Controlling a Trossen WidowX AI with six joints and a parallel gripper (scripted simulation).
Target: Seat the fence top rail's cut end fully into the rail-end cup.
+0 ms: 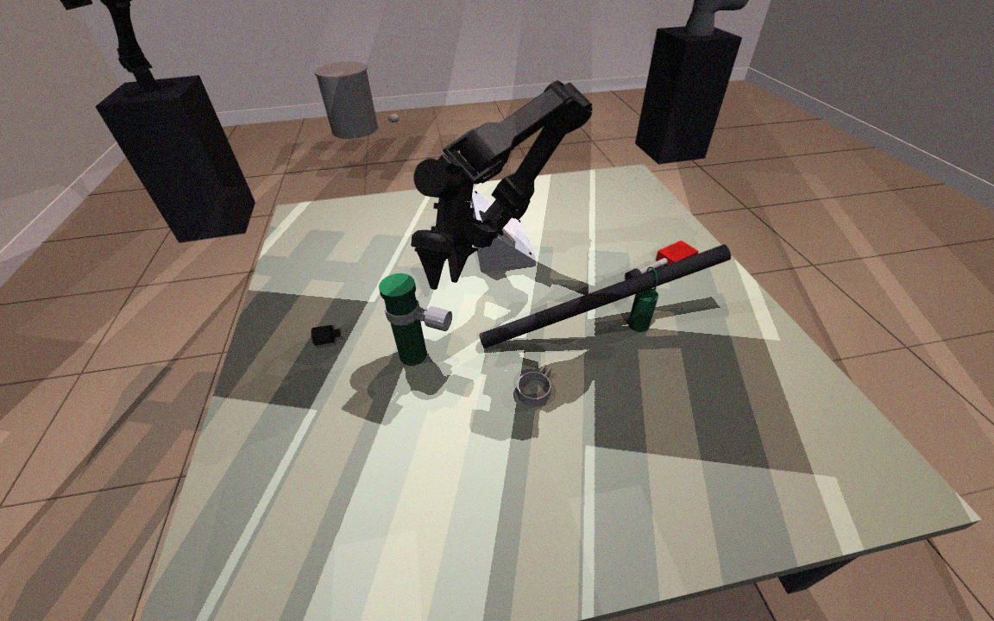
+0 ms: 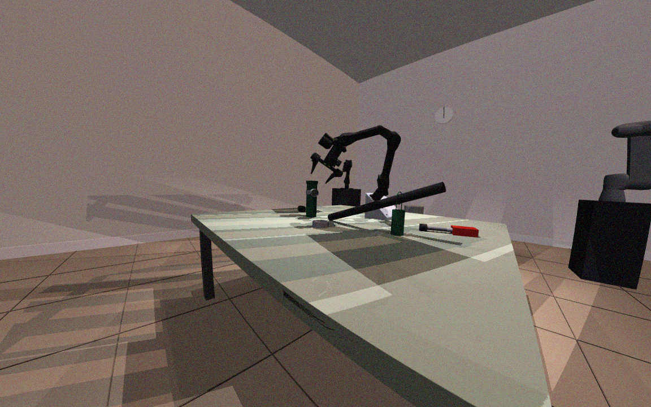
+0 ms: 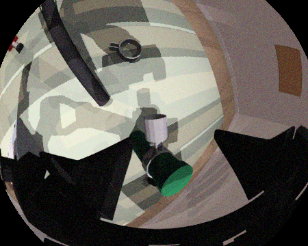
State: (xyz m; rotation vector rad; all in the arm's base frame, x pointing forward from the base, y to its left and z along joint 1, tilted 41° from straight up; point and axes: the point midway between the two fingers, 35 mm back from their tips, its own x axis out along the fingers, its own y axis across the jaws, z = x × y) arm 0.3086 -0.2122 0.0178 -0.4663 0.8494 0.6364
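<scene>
The grey rail-end cup lies 30 mm to the right of my gripper tip and 70 mm below it. The rest, counted from my gripper tip: small black cap 130 mm behind, 270 mm to the right, 190 mm below; then red-handled tool 180 mm behind, 570 mm to the left, 200 mm below; then small green post 430 mm to the left, 110 mm below.
</scene>
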